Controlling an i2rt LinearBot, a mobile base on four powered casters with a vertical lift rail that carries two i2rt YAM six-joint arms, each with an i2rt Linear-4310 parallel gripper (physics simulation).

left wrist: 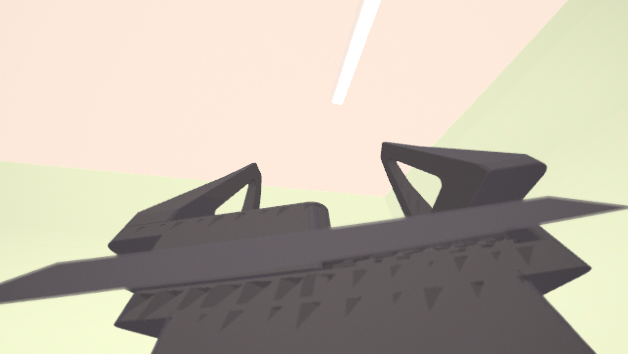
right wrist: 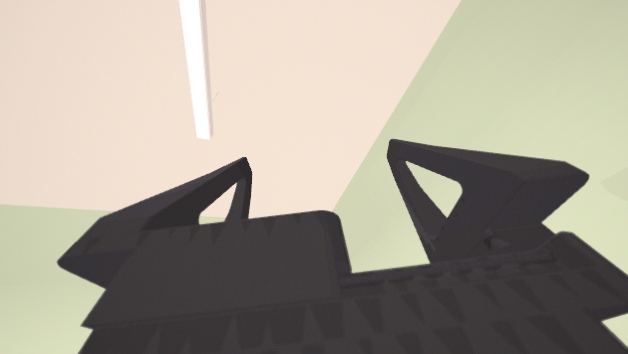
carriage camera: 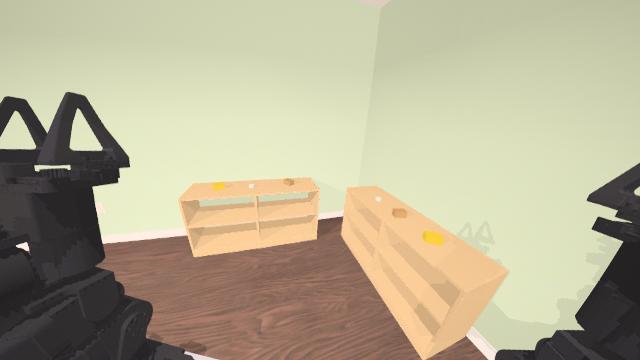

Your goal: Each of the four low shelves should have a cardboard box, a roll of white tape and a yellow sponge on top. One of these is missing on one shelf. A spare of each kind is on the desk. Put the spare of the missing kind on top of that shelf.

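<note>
Two low shelves show in the carriage view. The left shelf has a yellow sponge, a white tape roll and a cardboard box on top. The right shelf has a white tape roll, a cardboard box and a yellow sponge on top. My left gripper is open and empty, pointing up, far from both shelves. My right gripper is open and empty; part of it shows at the carriage view's right edge. The desk and the other two shelves do not show.
Green walls meet in a corner behind the two shelves. The dark wood floor lies in front of them. Both wrist views face the ceiling and a white ceiling light.
</note>
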